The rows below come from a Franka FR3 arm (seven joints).
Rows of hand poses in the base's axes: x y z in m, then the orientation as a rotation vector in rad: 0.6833, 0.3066, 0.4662, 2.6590, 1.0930, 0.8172; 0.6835, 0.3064, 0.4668, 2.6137, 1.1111, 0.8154; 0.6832, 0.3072, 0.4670, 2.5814, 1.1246, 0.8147; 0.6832, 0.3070, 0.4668, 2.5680, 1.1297, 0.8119; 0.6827, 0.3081, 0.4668, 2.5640, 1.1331, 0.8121; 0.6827, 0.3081, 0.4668, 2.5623, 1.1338, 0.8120; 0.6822, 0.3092, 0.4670, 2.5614, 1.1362, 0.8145; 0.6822, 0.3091, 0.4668, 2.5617, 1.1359, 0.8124; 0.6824, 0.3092, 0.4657, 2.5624, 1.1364, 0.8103; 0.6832, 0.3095, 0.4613, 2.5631, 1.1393, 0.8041
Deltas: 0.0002, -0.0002, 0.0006, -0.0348, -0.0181, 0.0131; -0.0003, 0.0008, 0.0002, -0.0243, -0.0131, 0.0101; 0.0000, -0.0002, -0.0002, -0.0113, -0.0043, 0.0036; -0.0005, 0.0011, 0.0000, -0.0026, -0.0014, 0.0025; 0.0000, 0.0000, 0.0000, -0.0013, -0.0007, 0.0005; -0.0005, 0.0011, 0.0002, 0.0008, -0.0012, 0.0021; 0.0000, -0.0001, -0.0002, -0.0008, 0.0011, -0.0005; 0.0002, 0.0001, -0.0011, -0.0004, 0.0015, 0.0000; 0.0008, 0.0003, -0.0044, -0.0021, 0.0040, 0.0011
